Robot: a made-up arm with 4 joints. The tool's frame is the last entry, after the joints. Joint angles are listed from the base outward.
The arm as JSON. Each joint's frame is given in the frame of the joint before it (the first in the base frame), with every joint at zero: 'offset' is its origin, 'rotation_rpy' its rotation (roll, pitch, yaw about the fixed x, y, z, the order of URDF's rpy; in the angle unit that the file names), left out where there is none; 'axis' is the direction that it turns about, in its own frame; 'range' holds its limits. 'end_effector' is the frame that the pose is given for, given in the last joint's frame.
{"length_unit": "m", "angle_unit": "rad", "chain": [
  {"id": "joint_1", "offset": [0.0, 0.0, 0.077], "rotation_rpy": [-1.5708, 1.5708, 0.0], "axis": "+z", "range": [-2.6, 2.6]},
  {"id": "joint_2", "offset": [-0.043, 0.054, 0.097], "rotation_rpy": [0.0, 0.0, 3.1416], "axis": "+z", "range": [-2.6, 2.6]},
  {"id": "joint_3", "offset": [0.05, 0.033, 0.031], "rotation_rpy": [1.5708, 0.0, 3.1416], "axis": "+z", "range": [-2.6, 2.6]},
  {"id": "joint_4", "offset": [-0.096, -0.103, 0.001], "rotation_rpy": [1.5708, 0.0, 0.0], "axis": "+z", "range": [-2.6, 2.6]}
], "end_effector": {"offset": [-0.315, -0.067, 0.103], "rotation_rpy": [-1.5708, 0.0, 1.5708]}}
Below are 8 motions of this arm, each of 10 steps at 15 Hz.
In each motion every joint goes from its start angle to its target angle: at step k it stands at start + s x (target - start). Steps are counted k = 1, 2, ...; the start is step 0. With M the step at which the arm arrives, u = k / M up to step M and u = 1 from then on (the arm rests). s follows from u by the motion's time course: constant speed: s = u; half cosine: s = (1 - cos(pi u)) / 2; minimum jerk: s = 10 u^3 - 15 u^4 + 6 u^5.
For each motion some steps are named. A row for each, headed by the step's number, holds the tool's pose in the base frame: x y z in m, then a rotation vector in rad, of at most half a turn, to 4 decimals.
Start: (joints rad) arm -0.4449 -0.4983 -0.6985 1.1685
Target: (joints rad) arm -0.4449 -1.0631 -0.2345 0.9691
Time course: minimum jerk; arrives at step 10
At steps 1, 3, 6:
1: -0.4782 0.0710 0.0405 -0.8320 -2.0145 0.0914
3: -0.4737 0.0586 0.0083 -0.7587 -2.0877 0.0382
6: -0.4354 0.0113 -0.0954 -0.4807 -2.3258 -0.0717

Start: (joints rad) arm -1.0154 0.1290 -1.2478 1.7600
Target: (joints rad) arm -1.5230 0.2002 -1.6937 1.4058
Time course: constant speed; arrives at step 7
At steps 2, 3, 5, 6, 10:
2: -0.4203 0.0895 -0.0535 -1.6997 -2.1226 0.5706
3: -0.4166 0.1180 -0.0819 -1.8043 -2.0792 0.4943
5: -0.3948 0.1763 -0.1396 -1.9989 -1.9839 0.3112
6: -0.3764 0.2055 -0.1675 -2.0870 -1.9321 0.2051
10: -0.3531 0.2343 -0.1938 -2.1678 -1.8774 0.0900

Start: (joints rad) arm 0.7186 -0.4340 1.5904 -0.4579
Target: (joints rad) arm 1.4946 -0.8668 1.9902 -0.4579
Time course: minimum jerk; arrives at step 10
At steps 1, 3, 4, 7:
1: 0.0497 -0.2753 -0.0456 1.6183 0.5780 0.1382
3: 0.0396 -0.2613 -0.0708 1.6882 0.6039 0.0991
4: 0.0273 -0.2457 -0.0946 1.7574 0.6269 0.0565
7: -0.0277 -0.1834 -0.1622 1.9836 0.6813 -0.1131

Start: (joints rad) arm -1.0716 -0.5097 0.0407 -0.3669
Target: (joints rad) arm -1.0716 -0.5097 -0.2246 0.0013
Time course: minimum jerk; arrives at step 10
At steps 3, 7, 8, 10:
3: -0.5313 -0.0769 0.1106 -0.0016 -1.2744 -0.0022
7: -0.5582 0.0001 0.0306 -0.1365 -1.5180 -0.1463
8: -0.5594 0.0121 0.0183 -0.1615 -1.5551 -0.1666
10: -0.5597 0.0187 0.0116 -0.1758 -1.5753 -0.1774

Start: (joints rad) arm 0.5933 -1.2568 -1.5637 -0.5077
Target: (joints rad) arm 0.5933 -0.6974 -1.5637 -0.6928
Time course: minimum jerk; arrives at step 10
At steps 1, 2, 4, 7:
1: -0.0771 0.5302 0.4266 -1.3055 -0.1176 -0.8628
2: -0.0670 0.5293 0.4297 -1.3130 -0.0887 -0.8504
4: -0.0121 0.5243 0.4401 -1.3525 0.0634 -0.7855
7: 0.1007 0.5121 0.4306 -1.4327 0.3674 -0.6553

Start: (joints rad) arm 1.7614 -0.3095 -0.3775 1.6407
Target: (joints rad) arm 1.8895 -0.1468 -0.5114 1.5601
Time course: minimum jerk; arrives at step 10
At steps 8, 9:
8: 0.2753 -0.0375 0.3660 0.0375 0.1577 0.5028
9: 0.2813 -0.0361 0.3624 0.0407 0.1755 0.5093

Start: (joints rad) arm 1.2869 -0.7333 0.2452 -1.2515
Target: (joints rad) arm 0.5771 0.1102 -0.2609 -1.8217
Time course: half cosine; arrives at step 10
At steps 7, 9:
7: 0.3919 -0.0567 0.0863 -0.1733 2.3580 -0.0997
9: 0.3722 -0.0502 0.0615 -0.2761 2.4756 -0.1738

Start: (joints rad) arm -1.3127 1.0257 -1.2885 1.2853
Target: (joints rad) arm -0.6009 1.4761 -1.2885 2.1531
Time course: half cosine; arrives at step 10
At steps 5, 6, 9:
5: -0.2519 0.0544 0.3679 -0.7429 -1.2093 1.1742
6: -0.1844 0.0167 0.3856 -0.5478 -1.1715 1.2697
9: -0.0406 -0.0526 0.3689 -0.1115 -1.0928 1.3653

